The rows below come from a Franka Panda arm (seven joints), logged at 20 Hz.
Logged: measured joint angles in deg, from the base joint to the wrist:
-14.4, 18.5, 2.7, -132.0, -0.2, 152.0, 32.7
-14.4, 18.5, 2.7, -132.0, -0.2, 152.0, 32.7
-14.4, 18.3, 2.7, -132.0, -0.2, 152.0, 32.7
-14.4, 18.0, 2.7, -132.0, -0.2, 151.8, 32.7
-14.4, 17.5, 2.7, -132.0, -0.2, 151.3, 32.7
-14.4, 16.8, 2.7, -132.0, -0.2, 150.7, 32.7
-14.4, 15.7, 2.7, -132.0, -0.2, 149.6, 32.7
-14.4, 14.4, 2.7, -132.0, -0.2, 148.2, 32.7
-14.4, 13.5, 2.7, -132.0, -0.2, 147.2, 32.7
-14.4, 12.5, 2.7, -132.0, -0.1, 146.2, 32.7
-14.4, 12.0, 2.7, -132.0, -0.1, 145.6, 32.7
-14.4, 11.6, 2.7, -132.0, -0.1, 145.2, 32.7
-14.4, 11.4, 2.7, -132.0, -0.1, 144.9, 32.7
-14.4, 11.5, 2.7, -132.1, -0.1, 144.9, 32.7
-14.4, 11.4, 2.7, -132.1, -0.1, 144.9, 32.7
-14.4, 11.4, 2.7, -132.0, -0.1, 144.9, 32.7
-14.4, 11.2, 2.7, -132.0, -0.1, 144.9, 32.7
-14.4, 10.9, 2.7, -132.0, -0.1, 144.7, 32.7
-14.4, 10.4, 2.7, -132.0, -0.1, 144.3, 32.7
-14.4, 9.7, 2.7, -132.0, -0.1, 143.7, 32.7
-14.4, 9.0, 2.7, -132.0, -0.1, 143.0, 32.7
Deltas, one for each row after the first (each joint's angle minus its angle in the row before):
0.0, 0.0, 0.0, 0.0, 0.0, 0.0, 0.0
0.0, -0.2, 0.0, 0.0, 0.0, 0.0, 0.0
0.0, -0.3, 0.0, 0.0, 0.0, -0.2, 0.0
0.0, -0.5, 0.0, 0.0, 0.0, -0.5, 0.0
0.0, -0.7, 0.0, 0.0, 0.0, -0.6, 0.0
0.0, -1.1, 0.0, 0.0, 0.0, -1.1, 0.0
0.0, -1.3, 0.0, 0.0, 0.0, -1.4, 0.0
0.0, -0.9, 0.0, 0.0, 0.0, -1.0, 0.0
0.0, -1.0, 0.0, 0.0, 0.1, -1.0, 0.0
0.0, -0.5, 0.0, 0.0, 0.0, -0.6, 0.0
0.0, -0.4, 0.0, 0.0, 0.0, -0.4, 0.0
0.0, -0.2, 0.0, 0.0, 0.0, -0.3, 0.0
0.0, 0.1, 0.0, -0.1, 0.0, 0.0, 0.0
0.0, -0.1, 0.0, 0.0, 0.0, 0.0, 0.0
0.0, 0.0, 0.0, 0.1, 0.0, 0.0, 0.0
0.0, -0.2, 0.0, 0.0, 0.0, 0.0, 0.0
0.0, -0.3, 0.0, 0.0, 0.0, -0.2, 0.0
0.0, -0.5, 0.0, 0.0, 0.0, -0.4, 0.0
0.0, -0.7, 0.0, 0.0, 0.0, -0.6, 0.0
0.0, -0.7, 0.0, 0.0, 0.0, -0.7, 0.0

